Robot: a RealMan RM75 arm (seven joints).
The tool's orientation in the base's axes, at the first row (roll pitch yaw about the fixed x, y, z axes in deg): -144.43, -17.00, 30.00
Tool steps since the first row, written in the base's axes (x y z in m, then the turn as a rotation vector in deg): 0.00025, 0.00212, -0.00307, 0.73, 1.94, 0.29; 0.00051, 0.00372, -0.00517, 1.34, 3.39, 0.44; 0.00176, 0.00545, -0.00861, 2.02, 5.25, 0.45; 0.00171, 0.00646, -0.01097, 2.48, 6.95, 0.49; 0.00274, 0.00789, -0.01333, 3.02, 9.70, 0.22; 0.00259, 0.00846, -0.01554, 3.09, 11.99, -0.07; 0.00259, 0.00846, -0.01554, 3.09, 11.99, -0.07; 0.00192, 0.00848, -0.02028, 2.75, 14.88, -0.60
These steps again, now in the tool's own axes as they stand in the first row. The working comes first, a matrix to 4 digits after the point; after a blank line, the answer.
The tool's axes in the first row as the columns of a matrix, in the base's axes (used below as rounded here):
0.8282, 0.5540, -0.0849
0.4782, -0.6194, 0.6227
0.2924, -0.5563, -0.7779

0.00032, 0.00053, 0.00369, 1.62, -0.96, 0.92; 0.00069, 0.00085, 0.00629, 2.86, -1.60, 1.65; 0.00155, 0.00239, 0.00994, 4.32, -2.38, 2.75; 0.00130, 0.00305, 0.01241, 5.52, -3.20, 3.74; 0.00214, 0.00405, 0.01505, 7.20, -4.46, 5.61; 0.00165, 0.00484, 0.01714, 8.27, -5.68, 7.26; 0.00165, 0.00484, 0.01714, 8.27, -5.68, 7.26; -0.00028, 0.00709, 0.02089, 9.22, -7.36, 9.50
